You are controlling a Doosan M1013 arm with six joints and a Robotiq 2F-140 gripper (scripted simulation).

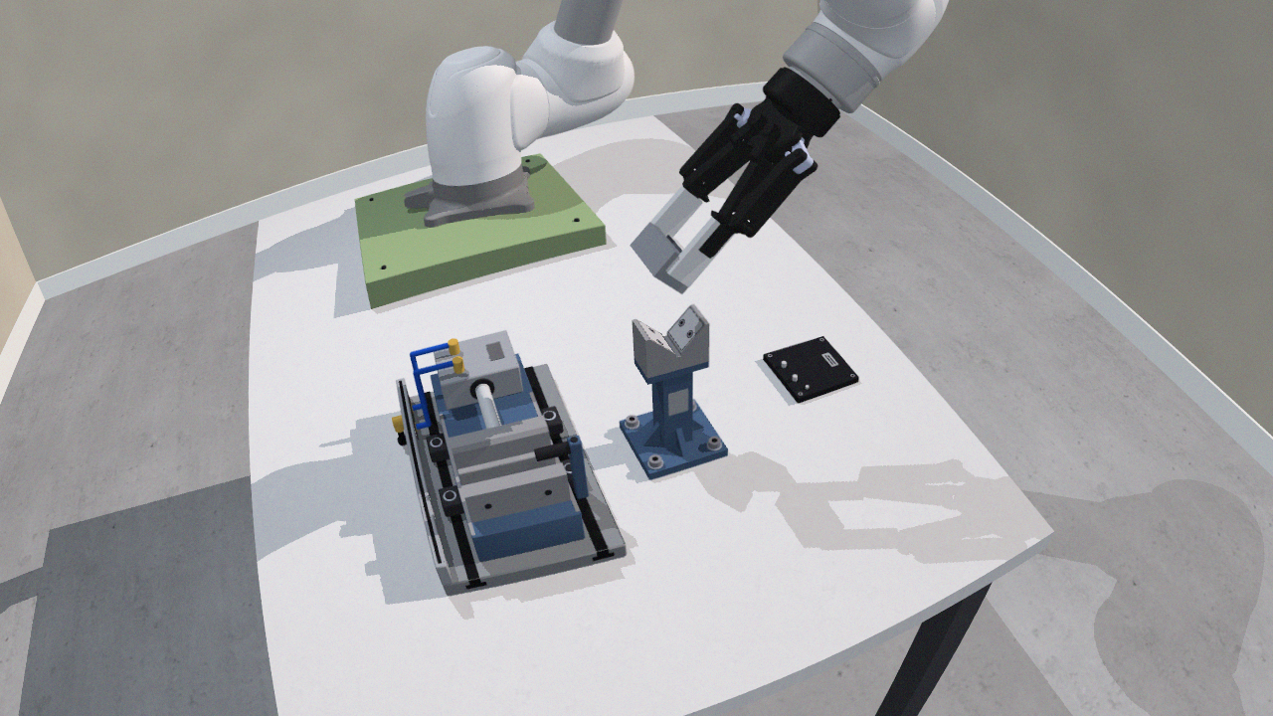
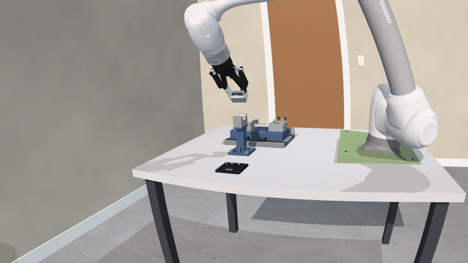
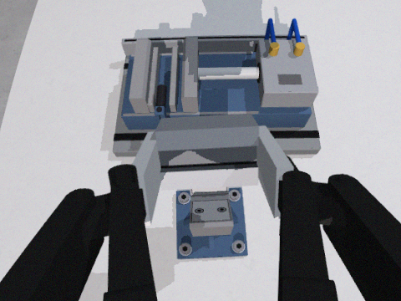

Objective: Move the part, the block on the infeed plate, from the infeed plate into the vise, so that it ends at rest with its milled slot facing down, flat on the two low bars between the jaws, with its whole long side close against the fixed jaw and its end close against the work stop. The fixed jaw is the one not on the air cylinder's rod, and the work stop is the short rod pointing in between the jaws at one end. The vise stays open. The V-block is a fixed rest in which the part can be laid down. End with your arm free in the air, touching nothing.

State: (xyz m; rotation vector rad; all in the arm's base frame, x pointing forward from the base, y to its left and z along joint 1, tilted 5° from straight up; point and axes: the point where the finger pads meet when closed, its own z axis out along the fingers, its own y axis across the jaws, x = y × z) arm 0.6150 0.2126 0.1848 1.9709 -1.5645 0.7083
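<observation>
My gripper is now 1 cm to the left of the part and 1 cm above it. Round my hand: blue work stop post 8 cm ahead, 12 cm to the right, 20 cm below; blue v-block stand 1 cm to the right, 20 cm below; work stop 8 cm ahead, 15 cm to the right, 16 cm below.
</observation>
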